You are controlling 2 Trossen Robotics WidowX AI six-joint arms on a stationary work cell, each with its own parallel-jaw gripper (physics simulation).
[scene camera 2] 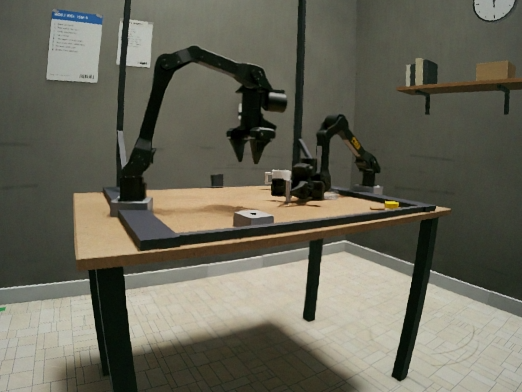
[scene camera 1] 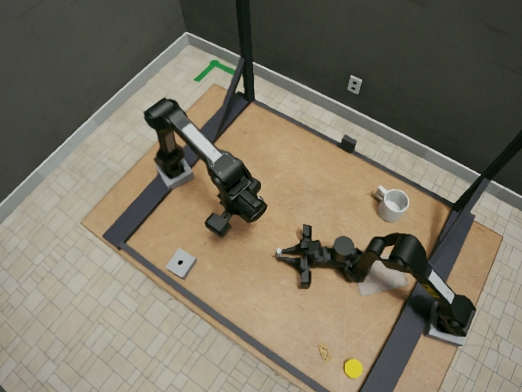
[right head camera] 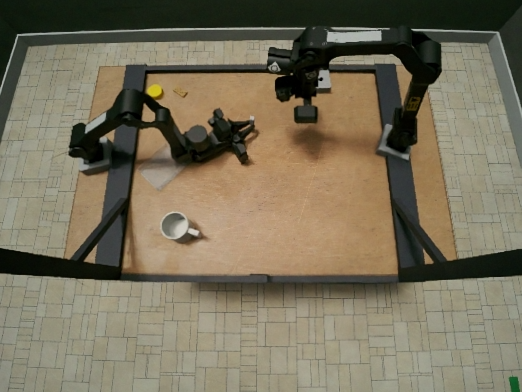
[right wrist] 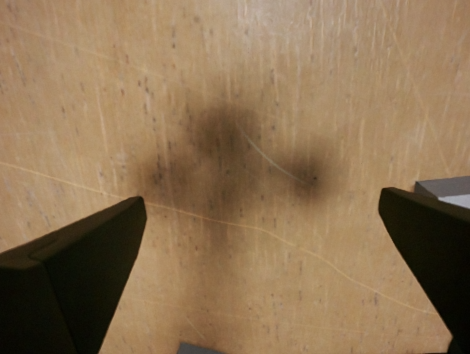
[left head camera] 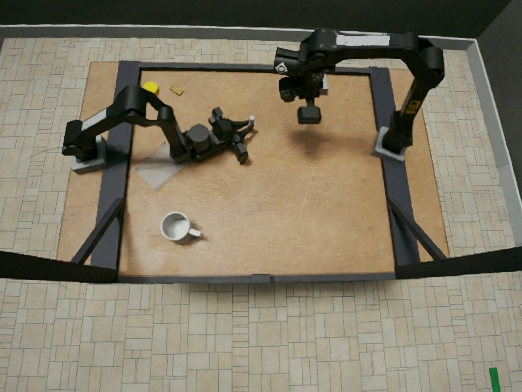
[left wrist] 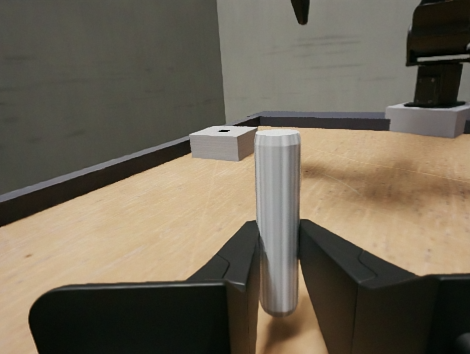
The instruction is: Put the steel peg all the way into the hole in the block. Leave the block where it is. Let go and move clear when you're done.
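Seen in the pictures: left gripper, between the fingertips: (scene camera 2: 287, 192) (scene camera 1: 277, 254) (right head camera: 253, 123) (left head camera: 252, 123) (left wrist: 276, 230); right gripper, between the fingertips: (scene camera 2: 247, 163) (scene camera 1: 236, 216) (right wrist: 262, 203) (left wrist: 367, 14); left arm's base, origin of its link: (scene camera 2: 368, 185) (scene camera 1: 449, 322) (right head camera: 93, 153) (left head camera: 86, 151); right arm's base, origin of its link: (scene camera 2: 132, 199) (scene camera 1: 173, 168) (right head camera: 397, 141) (left head camera: 392, 143) (left wrist: 433, 105).
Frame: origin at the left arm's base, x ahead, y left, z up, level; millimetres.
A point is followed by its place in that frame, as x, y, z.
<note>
The steel peg (left head camera: 251, 119) @[527, -33, 42] (scene camera 1: 278, 252) @[529, -22, 43] (scene camera 2: 287, 191) @[536, -26, 8] (left wrist: 278, 185) @[521, -30, 28] is a smooth silver cylinder, upright. My left gripper (scene camera 1: 280, 253) @[532, -27, 4] (left wrist: 276, 230) @[532, -27, 4] is shut on its lower half and holds it low over the table. The block (left head camera: 325, 87) @[823, 63, -9] (right head camera: 325, 85) @[813, 67, -9] (scene camera 1: 175, 267) @[813, 115, -10] (scene camera 2: 245, 218) @[839, 104, -15] (left wrist: 215, 145) @[773, 98, -22] (right wrist: 456, 188) @[771, 88, -21] is grey and square, with a dark hole in its top. It lies near the table's edge rail, apart from the peg, and the right arm partly covers it in the head views. My right gripper (scene camera 2: 249, 161) @[676, -65, 97] (right wrist: 262, 203) @[676, -65, 97] is open and empty, high above the table beside the block.
A white mug (left head camera: 175, 228) @[222, -300, -34] (scene camera 1: 393, 206) @[227, -330, -33], a yellow disc (left head camera: 150, 88) @[227, 203, -23] (scene camera 1: 353, 368) @[227, 205, -23] and a small tan piece (left head camera: 176, 89) @[313, 186, -34] (scene camera 1: 324, 352) @[314, 190, -34] lie on the table. A pale sheet (left head camera: 155, 171) @[192, -100, -39] (scene camera 1: 382, 281) @[205, -69, -40] lies partly under the left arm. A dark rail (scene camera 1: 220, 316) @[628, 200, -22] runs behind the block.
</note>
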